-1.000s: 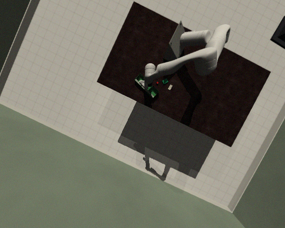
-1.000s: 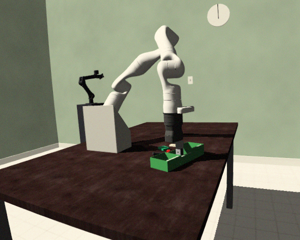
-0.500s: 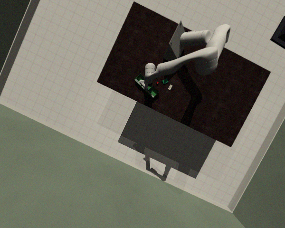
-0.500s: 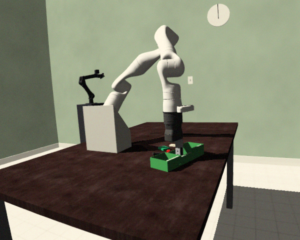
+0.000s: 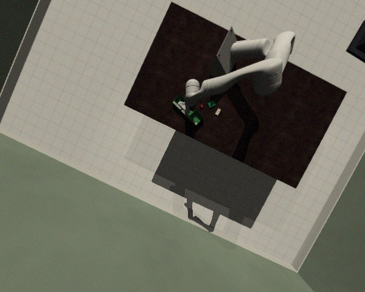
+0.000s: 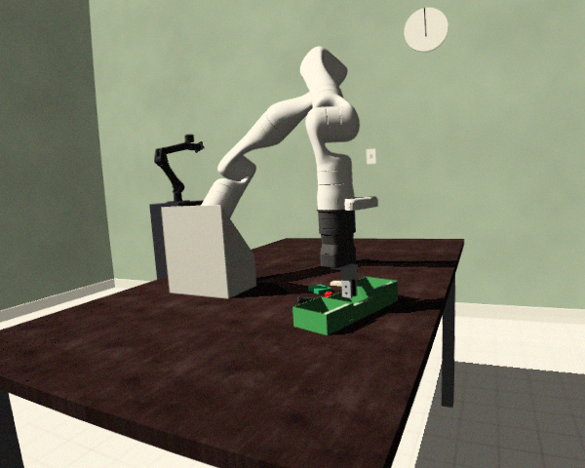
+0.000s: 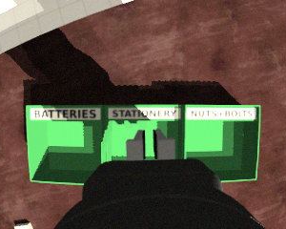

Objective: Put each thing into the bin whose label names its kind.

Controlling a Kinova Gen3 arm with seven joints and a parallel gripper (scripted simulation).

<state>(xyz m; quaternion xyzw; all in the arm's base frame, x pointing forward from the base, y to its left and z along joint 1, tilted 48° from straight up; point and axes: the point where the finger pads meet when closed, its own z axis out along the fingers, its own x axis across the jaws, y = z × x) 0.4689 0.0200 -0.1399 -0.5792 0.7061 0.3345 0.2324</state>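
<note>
Right now the three-compartment green bin row is 3 cm below my hand and 1 cm to the left of it. From my hand the other things lie so: white dotted tile: 22 cm to the left, 11 cm behind, 5 cm below; then teal block: 14 cm to the left, 14 cm behind, 5 cm below; then red die: 9 cm behind, 8 cm to the left, 5 cm below.
</note>
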